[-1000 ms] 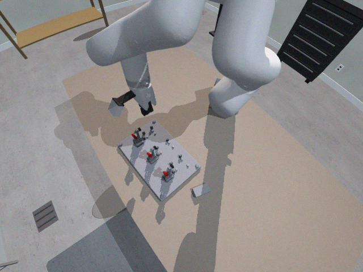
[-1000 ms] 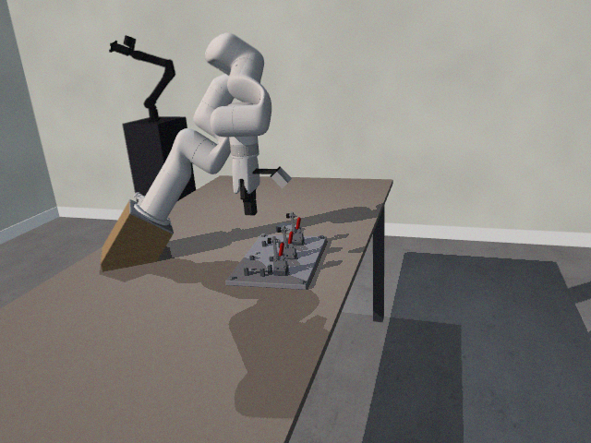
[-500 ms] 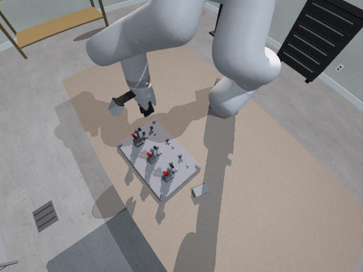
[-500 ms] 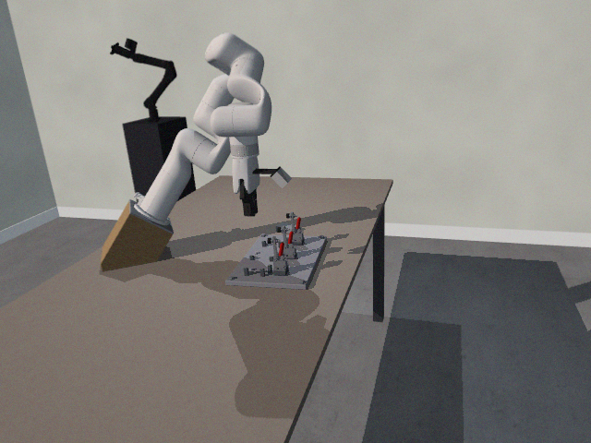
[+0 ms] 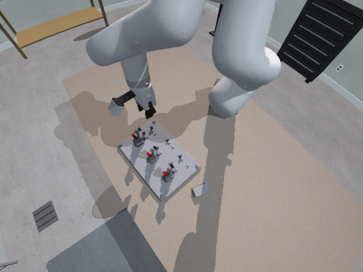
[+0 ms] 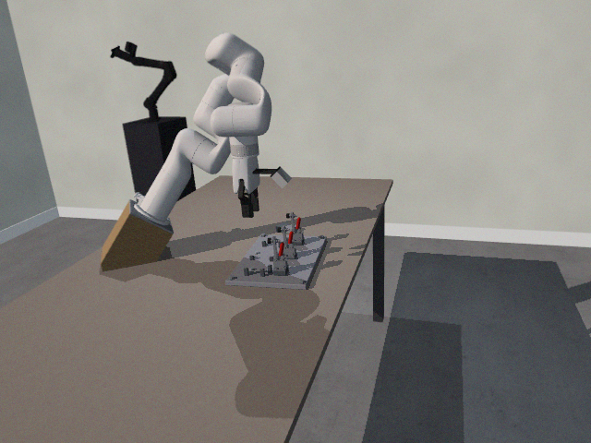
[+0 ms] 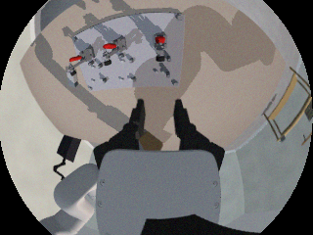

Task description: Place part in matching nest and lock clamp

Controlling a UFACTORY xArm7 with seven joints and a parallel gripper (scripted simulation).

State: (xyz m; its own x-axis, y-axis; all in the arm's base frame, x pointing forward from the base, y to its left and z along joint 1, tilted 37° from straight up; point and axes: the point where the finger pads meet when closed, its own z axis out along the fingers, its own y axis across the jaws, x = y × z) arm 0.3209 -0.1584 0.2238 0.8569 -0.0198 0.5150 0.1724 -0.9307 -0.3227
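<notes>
Right now the grey block part is 350 mm to the left of my hand, 200 mm below it and 70 mm behind it. From my hand the other things lie so: grey fixture plate 210 mm below, 110 mm to the left, 20 mm ahead.
</notes>
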